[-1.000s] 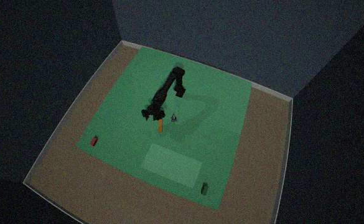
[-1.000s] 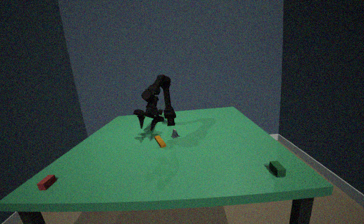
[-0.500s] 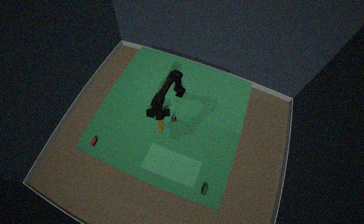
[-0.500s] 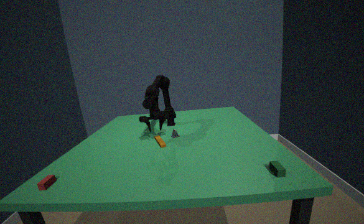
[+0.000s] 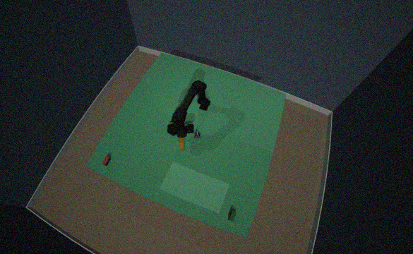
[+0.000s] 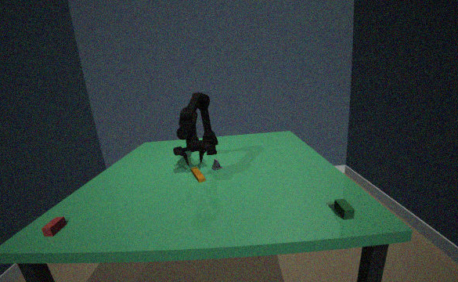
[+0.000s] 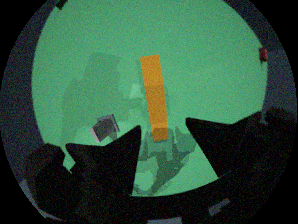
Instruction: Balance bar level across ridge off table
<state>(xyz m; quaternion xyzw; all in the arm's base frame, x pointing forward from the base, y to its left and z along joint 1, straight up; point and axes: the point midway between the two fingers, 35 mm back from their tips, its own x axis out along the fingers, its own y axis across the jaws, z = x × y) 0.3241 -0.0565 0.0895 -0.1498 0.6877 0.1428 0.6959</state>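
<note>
Right now my gripper tip is 50 mm above the orange bar, 20 mm short of it and 10 mm to the right of it. From my gripper tip the other things lie so: dark green block: 560 mm to the left, 420 mm ahead, 40 mm below; then red block: 440 mm to the right, 420 mm ahead, 40 mm below.
</note>
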